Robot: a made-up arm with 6 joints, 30 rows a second.
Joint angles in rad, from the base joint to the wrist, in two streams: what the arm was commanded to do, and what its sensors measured. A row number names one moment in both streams.
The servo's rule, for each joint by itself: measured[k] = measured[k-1] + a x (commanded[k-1-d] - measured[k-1]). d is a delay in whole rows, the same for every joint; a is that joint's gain. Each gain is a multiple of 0.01, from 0.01 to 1. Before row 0 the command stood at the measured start. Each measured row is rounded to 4 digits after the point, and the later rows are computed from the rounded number. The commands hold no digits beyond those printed.
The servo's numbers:
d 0
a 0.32 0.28 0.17 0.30 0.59 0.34
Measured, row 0:
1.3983 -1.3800 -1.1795 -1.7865 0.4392 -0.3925
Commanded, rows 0 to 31:
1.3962 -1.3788 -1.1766 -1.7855 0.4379 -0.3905
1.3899 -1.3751 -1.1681 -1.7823 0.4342 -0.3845
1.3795 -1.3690 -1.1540 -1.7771 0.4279 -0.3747
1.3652 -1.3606 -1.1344 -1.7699 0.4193 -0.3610
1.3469 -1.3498 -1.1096 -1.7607 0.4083 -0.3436
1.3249 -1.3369 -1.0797 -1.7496 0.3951 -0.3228
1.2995 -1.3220 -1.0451 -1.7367 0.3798 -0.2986
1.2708 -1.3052 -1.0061 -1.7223 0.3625 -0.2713
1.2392 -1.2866 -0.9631 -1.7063 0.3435 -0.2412
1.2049 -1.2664 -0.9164 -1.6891 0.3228 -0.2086
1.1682 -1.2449 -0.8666 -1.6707 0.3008 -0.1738
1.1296 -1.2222 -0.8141 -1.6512 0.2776 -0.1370
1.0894 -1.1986 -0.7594 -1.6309 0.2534 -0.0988
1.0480 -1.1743 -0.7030 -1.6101 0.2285 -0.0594
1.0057 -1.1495 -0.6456 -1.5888 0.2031 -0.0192
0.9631 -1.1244 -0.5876 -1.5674 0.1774 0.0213
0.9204 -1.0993 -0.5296 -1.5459 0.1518 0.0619
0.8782 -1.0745 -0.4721 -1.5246 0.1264 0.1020
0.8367 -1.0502 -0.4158 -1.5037 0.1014 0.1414
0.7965 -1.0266 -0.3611 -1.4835 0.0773 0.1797
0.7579 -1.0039 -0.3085 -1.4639 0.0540 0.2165
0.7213 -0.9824 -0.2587 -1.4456 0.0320 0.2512
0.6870 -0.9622 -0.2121 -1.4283 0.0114 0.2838
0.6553 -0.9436 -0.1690 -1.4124 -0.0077 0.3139
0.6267 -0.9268 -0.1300 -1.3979 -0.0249 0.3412
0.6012 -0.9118 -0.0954 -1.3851 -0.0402 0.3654
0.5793 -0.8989 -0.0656 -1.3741 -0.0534 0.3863
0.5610 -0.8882 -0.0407 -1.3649 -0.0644 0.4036
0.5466 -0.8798 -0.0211 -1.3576 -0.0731 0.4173
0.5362 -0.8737 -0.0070 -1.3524 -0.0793 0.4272
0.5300 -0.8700 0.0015 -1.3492 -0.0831 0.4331
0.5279 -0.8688 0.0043 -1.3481 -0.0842 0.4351
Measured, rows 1 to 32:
1.3976 -1.3797 -1.1790 -1.7862 0.4384 -0.3918
1.3951 -1.3784 -1.1771 -1.7850 0.4359 -0.3893
1.3901 -1.3758 -1.1732 -1.7826 0.4312 -0.3843
1.3821 -1.3715 -1.1666 -1.7788 0.4242 -0.3764
1.3708 -1.3654 -1.1569 -1.7734 0.4148 -0.3652
1.3561 -1.3574 -1.1438 -1.7663 0.4032 -0.3508
1.3380 -1.3475 -1.1270 -1.7574 0.3894 -0.3331
1.3165 -1.3357 -1.1064 -1.7469 0.3735 -0.3121
1.2918 -1.3220 -1.0820 -1.7347 0.3558 -0.2880
1.2640 -1.3064 -1.0538 -1.7210 0.3363 -0.2610
1.2333 -1.2892 -1.0220 -1.7059 0.3154 -0.2314
1.2001 -1.2704 -0.9867 -1.6895 0.2931 -0.1993
1.1647 -1.2503 -0.9481 -1.6719 0.2697 -0.1651
1.1274 -1.2290 -0.9064 -1.6534 0.2454 -0.1292
1.0885 -1.2067 -0.8621 -1.6340 0.2204 -0.0918
1.0484 -1.1837 -0.8154 -1.6140 0.1950 -0.0533
1.0074 -1.1601 -0.7668 -1.5936 0.1695 -0.0141
0.9661 -1.1361 -0.7167 -1.5729 0.1441 0.0254
0.9247 -1.1120 -0.6655 -1.5521 0.1189 0.0648
0.8837 -1.0881 -0.6138 -1.5315 0.0944 0.1039
0.8434 -1.0645 -0.5619 -1.5112 0.0706 0.1422
0.8043 -1.0415 -0.5104 -1.4915 0.0478 0.1793
0.7668 -1.0193 -0.4597 -1.4725 0.0263 0.2148
0.7311 -0.9981 -0.4103 -1.4545 0.0062 0.2485
0.6977 -0.9781 -0.3626 -1.4375 -0.0121 0.2800
0.6668 -0.9595 -0.3172 -1.4218 -0.0287 0.3090
0.6388 -0.9425 -0.2744 -1.4075 -0.0433 0.3353
0.6139 -0.9273 -0.2347 -1.3947 -0.0557 0.3585
0.5924 -0.9140 -0.1984 -1.3836 -0.0660 0.3785
0.5744 -0.9027 -0.1659 -1.3742 -0.0738 0.3951
0.5602 -0.8935 -0.1374 -1.3667 -0.0793 0.4080
0.5499 -0.8866 -0.1133 -1.3611 -0.0822 0.4172

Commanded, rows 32 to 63:
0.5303 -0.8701 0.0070 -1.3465 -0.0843 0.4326
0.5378 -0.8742 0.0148 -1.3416 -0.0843 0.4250
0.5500 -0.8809 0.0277 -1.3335 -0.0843 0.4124
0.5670 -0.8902 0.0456 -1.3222 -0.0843 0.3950
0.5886 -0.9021 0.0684 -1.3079 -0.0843 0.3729
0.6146 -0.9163 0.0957 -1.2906 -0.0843 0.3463
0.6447 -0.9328 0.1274 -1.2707 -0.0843 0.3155
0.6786 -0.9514 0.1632 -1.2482 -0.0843 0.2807
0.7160 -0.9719 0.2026 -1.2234 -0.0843 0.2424
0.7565 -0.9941 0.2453 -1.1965 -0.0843 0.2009
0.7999 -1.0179 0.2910 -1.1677 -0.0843 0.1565
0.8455 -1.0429 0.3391 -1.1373 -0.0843 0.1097
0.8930 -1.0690 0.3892 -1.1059 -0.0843 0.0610
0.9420 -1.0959 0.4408 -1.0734 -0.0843 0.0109
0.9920 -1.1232 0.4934 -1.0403 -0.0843 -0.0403
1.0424 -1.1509 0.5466 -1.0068 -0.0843 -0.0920
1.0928 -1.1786 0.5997 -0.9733 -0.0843 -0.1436
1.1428 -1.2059 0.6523 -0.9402 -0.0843 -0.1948
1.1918 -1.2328 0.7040 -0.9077 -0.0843 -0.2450
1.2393 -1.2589 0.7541 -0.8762 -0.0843 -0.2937
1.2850 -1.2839 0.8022 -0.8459 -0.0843 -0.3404
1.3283 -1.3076 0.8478 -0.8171 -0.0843 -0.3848
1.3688 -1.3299 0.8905 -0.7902 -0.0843 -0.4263
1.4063 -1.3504 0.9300 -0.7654 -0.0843 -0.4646
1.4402 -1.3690 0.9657 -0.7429 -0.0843 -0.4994
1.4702 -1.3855 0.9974 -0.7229 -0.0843 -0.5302
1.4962 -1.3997 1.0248 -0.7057 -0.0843 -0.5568
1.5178 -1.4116 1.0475 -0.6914 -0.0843 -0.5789
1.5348 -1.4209 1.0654 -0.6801 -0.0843 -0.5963
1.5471 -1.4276 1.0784 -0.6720 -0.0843 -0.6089
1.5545 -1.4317 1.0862 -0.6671 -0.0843 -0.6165
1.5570 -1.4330 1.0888 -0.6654 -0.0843 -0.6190
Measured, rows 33 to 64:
0.5436 -0.8820 -0.0928 -1.3567 -0.0834 0.4224
0.5417 -0.8798 -0.0745 -1.3522 -0.0839 0.4233
0.5444 -0.8801 -0.0571 -1.3466 -0.0841 0.4196
0.5516 -0.8829 -0.0396 -1.3393 -0.0842 0.4112
0.5634 -0.8883 -0.0212 -1.3299 -0.0843 0.3982
0.5798 -0.8961 -0.0013 -1.3181 -0.0843 0.3806
0.6006 -0.9064 0.0206 -1.3039 -0.0843 0.3585
0.6256 -0.9190 0.0448 -1.2872 -0.0843 0.3320
0.6545 -0.9338 0.0716 -1.2681 -0.0843 0.3015
0.6871 -0.9507 0.1011 -1.2466 -0.0843 0.2673
0.7232 -0.9695 0.1334 -1.2229 -0.0843 0.2296
0.7623 -0.9901 0.1684 -1.1972 -0.0843 0.1888
0.8041 -1.0122 0.2059 -1.1698 -0.0843 0.1453
0.8482 -1.0356 0.2458 -1.1409 -0.0843 0.0996
0.8942 -1.0601 0.2879 -1.1107 -0.0843 0.0520
0.9416 -1.0855 0.3319 -1.0795 -0.0843 0.0030
0.9900 -1.1116 0.3774 -1.0476 -0.0843 -0.0468
1.0389 -1.1380 0.4241 -1.0154 -0.0843 -0.0971
1.0878 -1.1645 0.4717 -0.9831 -0.0843 -0.1474
1.1363 -1.1909 0.5197 -0.9510 -0.0843 -0.1971
1.1839 -1.2169 0.5677 -0.9195 -0.0843 -0.2458
1.2301 -1.2423 0.6153 -0.8888 -0.0843 -0.2931
1.2745 -1.2668 0.6621 -0.8592 -0.0843 -0.3384
1.3167 -1.2902 0.7076 -0.8311 -0.0843 -0.3813
1.3562 -1.3123 0.7515 -0.8046 -0.0843 -0.4215
1.3927 -1.3328 0.7933 -0.7801 -0.0843 -0.4585
1.4258 -1.3515 0.8327 -0.7578 -0.0843 -0.4919
1.4552 -1.3683 0.8692 -0.7379 -0.0843 -0.5215
1.4807 -1.3830 0.9026 -0.7206 -0.0843 -0.5469
1.5019 -1.3955 0.9325 -0.7060 -0.0843 -0.5680
1.5187 -1.4056 0.9586 -0.6943 -0.0843 -0.5845
1.5310 -1.4133 0.9807 -0.6856 -0.0843 -0.5962

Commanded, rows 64 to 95:
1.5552 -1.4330 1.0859 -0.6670 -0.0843 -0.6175
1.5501 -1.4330 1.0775 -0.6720 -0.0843 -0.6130
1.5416 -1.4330 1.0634 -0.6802 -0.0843 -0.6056
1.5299 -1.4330 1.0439 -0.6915 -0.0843 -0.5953
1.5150 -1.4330 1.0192 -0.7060 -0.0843 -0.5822
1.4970 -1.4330 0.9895 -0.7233 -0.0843 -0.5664
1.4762 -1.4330 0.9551 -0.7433 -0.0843 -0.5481
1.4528 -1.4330 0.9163 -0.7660 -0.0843 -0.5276
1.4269 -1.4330 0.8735 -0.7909 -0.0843 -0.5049
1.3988 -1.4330 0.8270 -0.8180 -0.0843 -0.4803
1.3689 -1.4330 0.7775 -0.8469 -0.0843 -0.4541
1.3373 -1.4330 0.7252 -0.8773 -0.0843 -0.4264
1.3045 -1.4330 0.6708 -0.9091 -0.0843 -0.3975
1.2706 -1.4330 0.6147 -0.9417 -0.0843 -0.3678
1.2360 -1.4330 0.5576 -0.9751 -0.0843 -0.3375
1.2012 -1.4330 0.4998 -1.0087 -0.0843 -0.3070
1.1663 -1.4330 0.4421 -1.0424 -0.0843 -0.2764
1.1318 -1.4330 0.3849 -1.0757 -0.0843 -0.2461
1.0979 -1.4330 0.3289 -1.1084 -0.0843 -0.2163
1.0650 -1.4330 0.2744 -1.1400 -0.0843 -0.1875
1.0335 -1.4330 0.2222 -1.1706 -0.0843 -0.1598
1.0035 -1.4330 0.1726 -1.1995 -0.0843 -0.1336
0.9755 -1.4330 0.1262 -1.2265 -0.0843 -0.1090
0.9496 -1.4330 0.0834 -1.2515 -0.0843 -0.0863
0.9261 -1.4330 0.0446 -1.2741 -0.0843 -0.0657
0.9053 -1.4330 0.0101 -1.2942 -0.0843 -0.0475
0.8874 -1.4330 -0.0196 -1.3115 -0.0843 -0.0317
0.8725 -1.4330 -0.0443 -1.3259 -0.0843 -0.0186
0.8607 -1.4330 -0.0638 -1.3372 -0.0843 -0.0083
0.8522 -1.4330 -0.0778 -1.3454 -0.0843 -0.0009
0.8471 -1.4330 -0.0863 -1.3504 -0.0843 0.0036
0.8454 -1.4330 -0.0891 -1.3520 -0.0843 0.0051
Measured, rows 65 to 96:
1.5387 -1.4188 0.9986 -0.6800 -0.0843 -0.6034
1.5423 -1.4228 1.0120 -0.6776 -0.0843 -0.6067
1.5421 -1.4257 1.0207 -0.6784 -0.0843 -0.6063
1.5382 -1.4277 1.0246 -0.6823 -0.0843 -0.6026
1.5308 -1.4292 1.0237 -0.6894 -0.0843 -0.5957
1.5200 -1.4303 1.0179 -0.6996 -0.0843 -0.5857
1.5060 -1.4311 1.0072 -0.7127 -0.0843 -0.5729
1.4890 -1.4316 0.9917 -0.7287 -0.0843 -0.5575
1.4691 -1.4320 0.9716 -0.7474 -0.0843 -0.5396
1.4466 -1.4323 0.9470 -0.7686 -0.0843 -0.5194
1.4217 -1.4325 0.9182 -0.7921 -0.0843 -0.4972
1.3947 -1.4326 0.8854 -0.8177 -0.0843 -0.4731
1.3658 -1.4327 0.8489 -0.8451 -0.0843 -0.4474
1.3353 -1.4328 0.8091 -0.8741 -0.0843 -0.4203
1.3035 -1.4329 0.7663 -0.9044 -0.0843 -0.3921
1.2708 -1.4329 0.7210 -0.9357 -0.0843 -0.3632
1.2374 -1.4329 0.6736 -0.9677 -0.0843 -0.3337
1.2036 -1.4329 0.6245 -1.0001 -0.0843 -0.3039
1.1698 -1.4329 0.5742 -1.0326 -0.0843 -0.2741
1.1363 -1.4329 0.5232 -1.0648 -0.0843 -0.2447
1.1034 -1.4329 0.4720 -1.0965 -0.0843 -0.2158
1.0714 -1.4329 0.4211 -1.1274 -0.0843 -0.1879
1.0407 -1.4329 0.3710 -1.1571 -0.0843 -0.1611
1.0115 -1.4329 0.3221 -1.1854 -0.0843 -0.1357
0.9842 -1.4329 0.2749 -1.2120 -0.0843 -0.1119
0.9590 -1.4329 0.2299 -1.2367 -0.0843 -0.0900
0.9361 -1.4329 0.1875 -1.2591 -0.0843 -0.0702
0.9157 -1.4329 0.1481 -1.2791 -0.0843 -0.0527
0.8981 -1.4329 0.1121 -1.2965 -0.0843 -0.0376
0.8834 -1.4329 0.0798 -1.3112 -0.0843 -0.0251
0.8718 -1.4329 0.0516 -1.3230 -0.0843 -0.0153
0.8634 -1.4329 0.0277 -1.3317 -0.0843 -0.0084

